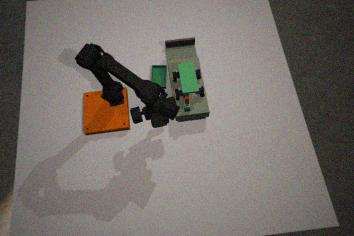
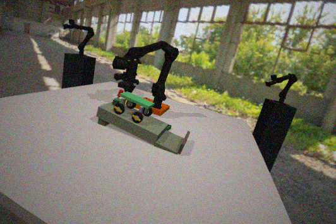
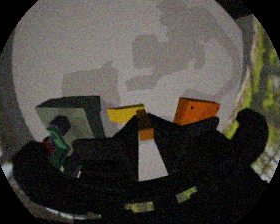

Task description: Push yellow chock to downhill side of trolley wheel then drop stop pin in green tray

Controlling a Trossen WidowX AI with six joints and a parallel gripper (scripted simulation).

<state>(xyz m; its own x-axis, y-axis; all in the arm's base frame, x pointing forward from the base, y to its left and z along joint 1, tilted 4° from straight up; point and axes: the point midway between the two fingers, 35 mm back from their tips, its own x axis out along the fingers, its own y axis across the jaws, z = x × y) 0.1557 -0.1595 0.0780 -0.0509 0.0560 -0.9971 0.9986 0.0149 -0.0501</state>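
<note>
The red-headed stop pin lies 14 cm ahead of my gripper tip and 4 cm above it. Also, from my gripper tip: yellow chock: 2 cm ahead, 1 cm below; grey-green ramp: 18 cm ahead, 11 cm to the left, 4 cm below; green trolley: 18 cm ahead, 10 cm to the left, 2 cm above.
</note>
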